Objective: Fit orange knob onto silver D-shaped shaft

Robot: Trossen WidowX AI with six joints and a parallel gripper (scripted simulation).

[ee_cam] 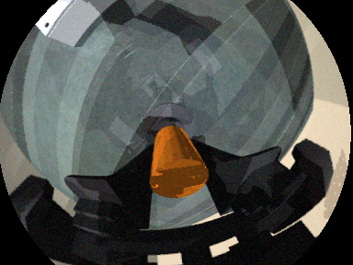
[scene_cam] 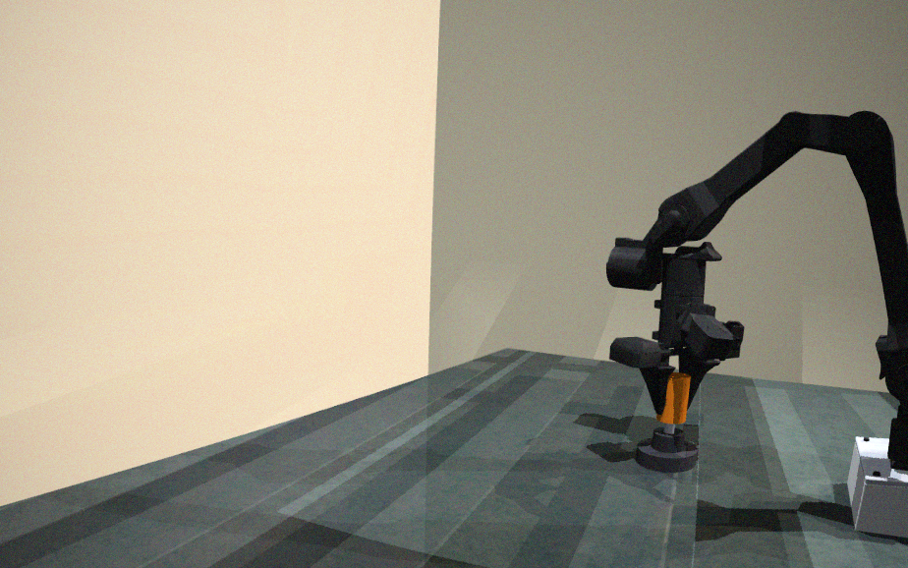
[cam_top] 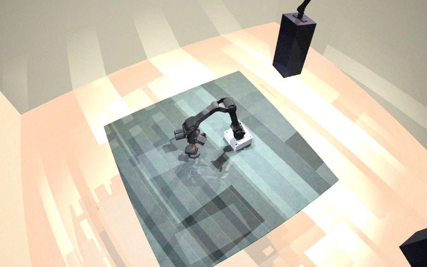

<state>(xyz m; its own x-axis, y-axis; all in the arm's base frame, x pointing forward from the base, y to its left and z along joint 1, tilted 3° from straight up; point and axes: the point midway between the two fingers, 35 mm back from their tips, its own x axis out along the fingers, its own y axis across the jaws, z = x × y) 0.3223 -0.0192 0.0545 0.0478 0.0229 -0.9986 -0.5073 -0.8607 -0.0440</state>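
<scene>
The orange knob lies 3 cm above my gripper tip. From my gripper tip the other things lie so: dark round pedestal 4 cm below.
</scene>
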